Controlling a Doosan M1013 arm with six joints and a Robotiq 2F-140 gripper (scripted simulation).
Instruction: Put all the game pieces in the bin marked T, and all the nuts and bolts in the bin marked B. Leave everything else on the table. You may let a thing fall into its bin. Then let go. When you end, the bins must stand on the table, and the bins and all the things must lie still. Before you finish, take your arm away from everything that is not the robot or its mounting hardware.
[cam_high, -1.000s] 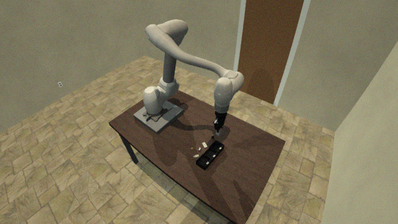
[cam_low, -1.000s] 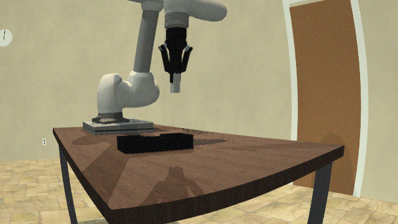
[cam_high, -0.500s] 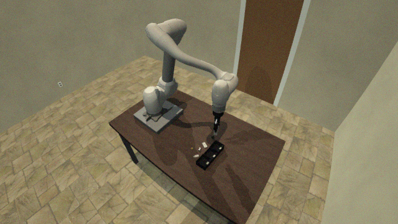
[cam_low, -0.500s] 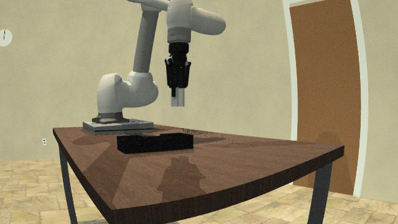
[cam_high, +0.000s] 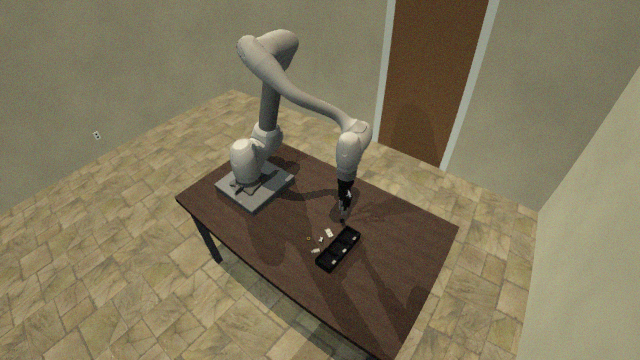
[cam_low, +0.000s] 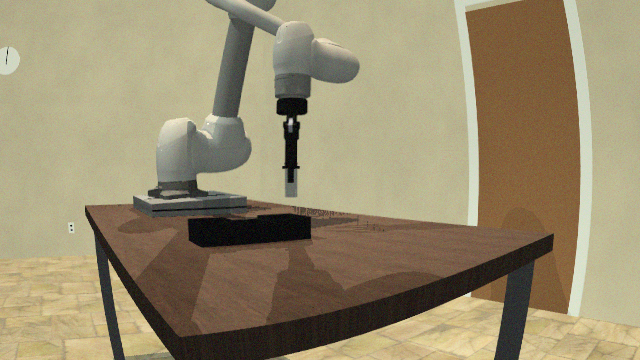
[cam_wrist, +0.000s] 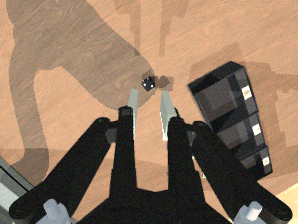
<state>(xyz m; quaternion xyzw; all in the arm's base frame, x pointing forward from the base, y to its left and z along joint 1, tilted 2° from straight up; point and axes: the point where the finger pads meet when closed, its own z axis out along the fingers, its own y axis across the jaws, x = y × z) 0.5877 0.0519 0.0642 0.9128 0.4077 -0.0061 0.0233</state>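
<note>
My gripper is now 10 cm above the dark piece. The rest, counted from my hand: white domino 11 cm below, 10 cm to the right, 2 cm behind; gold ring-shaped nut 19 cm to the right, 11 cm below, 9 cm behind; black bin 17 cm to the right, 9 cm below, 7 cm ahead.
</note>
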